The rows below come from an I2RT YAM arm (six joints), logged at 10 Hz.
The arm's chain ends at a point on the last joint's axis. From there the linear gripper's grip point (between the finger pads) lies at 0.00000 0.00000 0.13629 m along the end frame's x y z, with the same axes.
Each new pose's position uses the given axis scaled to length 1; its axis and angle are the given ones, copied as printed.
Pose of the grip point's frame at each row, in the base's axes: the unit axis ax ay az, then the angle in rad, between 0 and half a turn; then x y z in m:
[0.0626 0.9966 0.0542 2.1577 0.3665 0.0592 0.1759]
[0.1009 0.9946 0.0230 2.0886 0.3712 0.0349 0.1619]
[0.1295 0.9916 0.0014 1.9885 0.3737 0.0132 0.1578]
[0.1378 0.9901 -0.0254 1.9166 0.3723 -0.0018 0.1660]
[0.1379 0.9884 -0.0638 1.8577 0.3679 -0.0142 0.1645]
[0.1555 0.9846 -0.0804 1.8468 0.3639 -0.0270 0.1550]
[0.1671 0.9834 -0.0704 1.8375 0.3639 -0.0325 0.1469]
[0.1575 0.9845 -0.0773 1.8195 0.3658 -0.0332 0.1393]
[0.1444 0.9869 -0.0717 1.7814 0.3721 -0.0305 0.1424]
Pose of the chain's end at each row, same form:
[0.0626 0.9966 0.0542 2.1577 0.2527 0.0549 0.2508]
[0.1009 0.9946 0.0230 2.0886 0.2529 0.0422 0.2293]
[0.1295 0.9916 0.0014 1.9885 0.2501 0.0291 0.2131]
[0.1378 0.9901 -0.0254 1.9166 0.2460 0.0205 0.2121]
[0.1379 0.9884 -0.0638 1.8577 0.2402 0.0149 0.2024]
[0.1555 0.9846 -0.0804 1.8468 0.2370 0.0071 0.1910]
[0.1671 0.9834 -0.0704 1.8375 0.2366 0.0014 0.1820]
[0.1575 0.9845 -0.0773 1.8195 0.2378 0.0005 0.1718]
[0.1444 0.9869 -0.0717 1.7814 0.2423 0.0004 0.1700]

